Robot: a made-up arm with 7 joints.
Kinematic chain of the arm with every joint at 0, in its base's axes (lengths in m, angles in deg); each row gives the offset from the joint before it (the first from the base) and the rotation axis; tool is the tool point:
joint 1: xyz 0 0 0 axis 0 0.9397 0.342
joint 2: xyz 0 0 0 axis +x
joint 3: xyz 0 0 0 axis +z
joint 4: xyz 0.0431 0 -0.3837 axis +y
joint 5: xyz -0.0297 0 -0.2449 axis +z
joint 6: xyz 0 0 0 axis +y
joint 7: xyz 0 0 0 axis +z
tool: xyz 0 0 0
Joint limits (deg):
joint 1: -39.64..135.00
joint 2: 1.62..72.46
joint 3: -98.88..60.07
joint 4: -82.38..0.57
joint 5: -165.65..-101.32
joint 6: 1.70..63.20
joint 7: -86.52..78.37
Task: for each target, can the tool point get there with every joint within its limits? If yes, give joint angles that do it. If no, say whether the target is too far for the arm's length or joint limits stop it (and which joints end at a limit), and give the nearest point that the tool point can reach.
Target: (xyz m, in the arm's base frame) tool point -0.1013 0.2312 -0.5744
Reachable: yes | joints 19.93 28.31 -30.61 -28.65 -114.80 47.43 -31.20
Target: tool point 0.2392 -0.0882 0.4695
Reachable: no: joint limits stop it (at a limit: joint 1, joint 2, joint 4) | nearest point 0.3142 0.3887 0.1680 | short by 0.569 m
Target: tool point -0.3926 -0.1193 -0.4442
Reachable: yes | joints 60.98 8.44 -47.83 -48.50 -149.71 11.43 58.12
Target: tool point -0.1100 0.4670 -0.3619
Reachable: yes | joints 35.12 45.33 22.74 -50.81 -130.68 35.43 49.09
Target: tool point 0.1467 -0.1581 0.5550
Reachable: no: joint limits stop it (at a limit: joint 1, joint 3, joint 4) | nearest point -0.3374 -0.0699 0.3991 | short by 0.516 m
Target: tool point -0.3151 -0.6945 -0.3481
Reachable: no: too far | nearest point -0.3283 -0.3519 -0.2274 | short by 0.364 m
